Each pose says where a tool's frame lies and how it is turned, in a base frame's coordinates. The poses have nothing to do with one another.
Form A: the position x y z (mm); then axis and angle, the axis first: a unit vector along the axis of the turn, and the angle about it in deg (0 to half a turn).
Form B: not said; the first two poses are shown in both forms.
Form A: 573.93 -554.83 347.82 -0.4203 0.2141 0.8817 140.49
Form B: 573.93 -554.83 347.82 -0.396 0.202 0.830 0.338
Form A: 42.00 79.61 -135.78 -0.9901 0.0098 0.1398 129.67
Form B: 42.00 79.61 -135.78 -0.896 0.009 0.127 0.425
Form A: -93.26 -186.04 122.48 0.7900 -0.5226 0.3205 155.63
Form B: -93.26 -186.04 122.48 0.772 -0.511 0.313 0.211
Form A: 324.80 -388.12 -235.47 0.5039 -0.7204 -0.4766 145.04
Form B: 324.80 -388.12 -235.47 0.481 -0.687 -0.455 0.300
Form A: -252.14 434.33 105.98 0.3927 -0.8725 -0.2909 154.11
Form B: -252.14 434.33 105.98 0.383 -0.850 -0.283 0.224
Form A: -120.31 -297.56 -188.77 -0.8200 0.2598 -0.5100 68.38
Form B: -120.31 -297.56 -188.77 -0.461 0.146 -0.287 0.827
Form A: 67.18 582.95 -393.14 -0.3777 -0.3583 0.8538 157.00
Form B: 67.18 582.95 -393.14 -0.370 -0.351 0.837 0.199
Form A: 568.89 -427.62 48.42 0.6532 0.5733 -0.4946 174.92
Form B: 568.89 -427.62 48.42 0.653 0.573 -0.494 0.044
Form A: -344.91 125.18 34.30 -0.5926 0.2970 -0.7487 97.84
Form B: -344.91 125.18 34.30 -0.447 0.224 -0.564 0.657
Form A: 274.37 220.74 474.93 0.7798 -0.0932 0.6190 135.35
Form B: 274.37 220.74 474.93 0.721 -0.086 0.573 0.380
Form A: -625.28 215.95 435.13 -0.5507 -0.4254 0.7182 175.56
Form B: -625.28 215.95 435.13 -0.550 -0.425 0.718 0.039
